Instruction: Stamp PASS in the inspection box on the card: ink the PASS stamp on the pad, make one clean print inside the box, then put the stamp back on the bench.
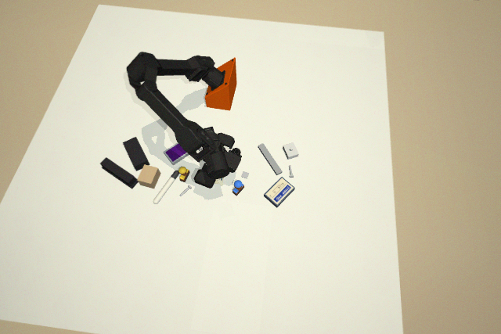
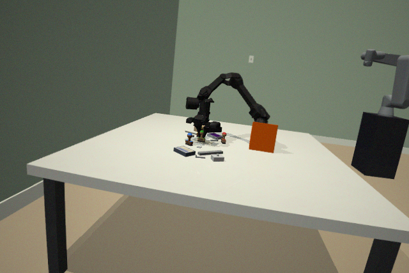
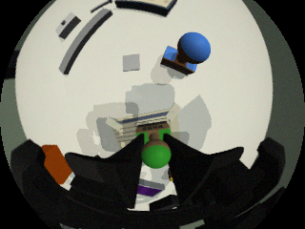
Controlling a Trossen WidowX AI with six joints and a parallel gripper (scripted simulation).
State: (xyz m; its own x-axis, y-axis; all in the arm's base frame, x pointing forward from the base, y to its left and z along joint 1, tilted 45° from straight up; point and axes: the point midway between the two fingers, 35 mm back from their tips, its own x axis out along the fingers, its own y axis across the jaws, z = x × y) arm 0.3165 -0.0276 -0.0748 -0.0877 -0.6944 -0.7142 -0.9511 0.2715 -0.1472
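The green-knobbed stamp is right at my gripper tip. Also, from my gripper tip: cream card: 30 mm below, 10 mm to the right, 10 mm behind; then blue-knob stamp: 80 mm to the left, 60 mm ahead, 10 mm below; then yellow stamp: 110 mm to the right, 20 mm ahead, 10 mm below.
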